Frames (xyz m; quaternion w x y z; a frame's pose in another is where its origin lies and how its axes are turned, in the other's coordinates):
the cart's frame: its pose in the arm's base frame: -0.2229 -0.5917 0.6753 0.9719 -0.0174 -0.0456 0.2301
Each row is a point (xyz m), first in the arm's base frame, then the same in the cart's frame.
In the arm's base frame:
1: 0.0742 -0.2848 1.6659
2: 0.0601 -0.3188 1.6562
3: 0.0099 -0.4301 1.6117
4: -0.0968 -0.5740 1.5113
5: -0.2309 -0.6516 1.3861
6: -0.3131 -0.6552 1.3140
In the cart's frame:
1: 0.4820 0.0875 0.9611
2: 0.4535 0.0639 0.9524
3: 0.3552 -0.0107 0.9115
4: 0.1876 -0.0862 0.8201
5: 0.0233 -0.0889 0.7074
6: -0.0573 -0.0515 0.6436

